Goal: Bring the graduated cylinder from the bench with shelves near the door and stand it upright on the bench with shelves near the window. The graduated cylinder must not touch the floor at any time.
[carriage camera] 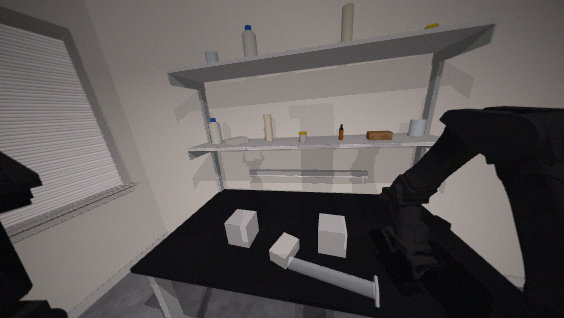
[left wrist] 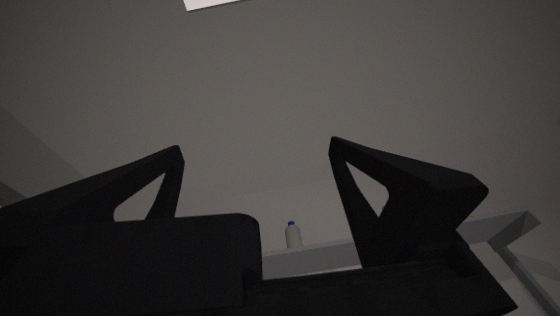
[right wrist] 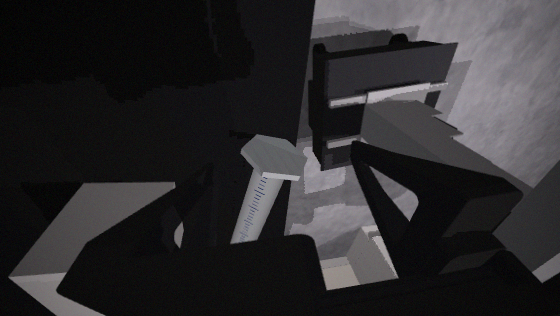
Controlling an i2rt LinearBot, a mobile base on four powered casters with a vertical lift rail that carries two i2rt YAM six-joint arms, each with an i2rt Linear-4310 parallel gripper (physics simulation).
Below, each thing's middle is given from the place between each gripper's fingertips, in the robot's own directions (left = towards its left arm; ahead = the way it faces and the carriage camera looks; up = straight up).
The graduated cylinder [carriage camera: 358, 285] is 22 cm to the left of my right hand, 11 cm below it and 4 cm ahead of it.
The graduated cylinder is 300 mm ahead of my left hand, 460 mm to the right of it and 620 mm below it.
